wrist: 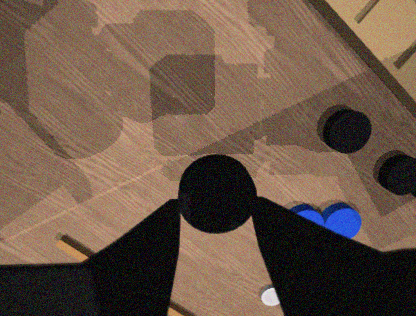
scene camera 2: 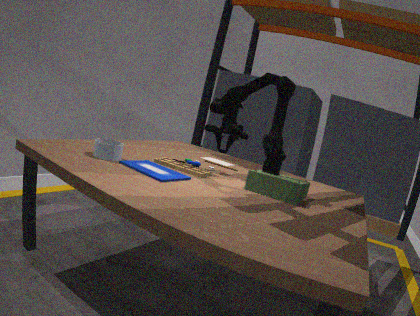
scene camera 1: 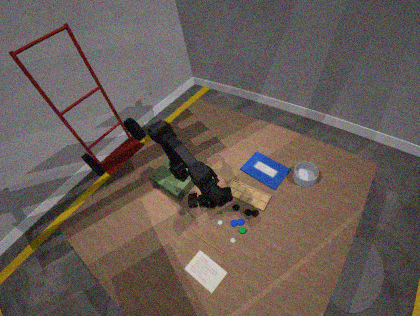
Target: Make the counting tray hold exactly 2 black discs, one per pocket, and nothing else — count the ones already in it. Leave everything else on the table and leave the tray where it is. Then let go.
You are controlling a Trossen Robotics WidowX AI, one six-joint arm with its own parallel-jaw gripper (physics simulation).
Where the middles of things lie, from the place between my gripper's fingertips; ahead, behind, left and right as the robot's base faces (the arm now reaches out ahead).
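You'd find the tan counting tray [scene camera 1: 247,194] 80 mm below my hand, and it's 90 mm ahead of it and 170 mm to the left of it.
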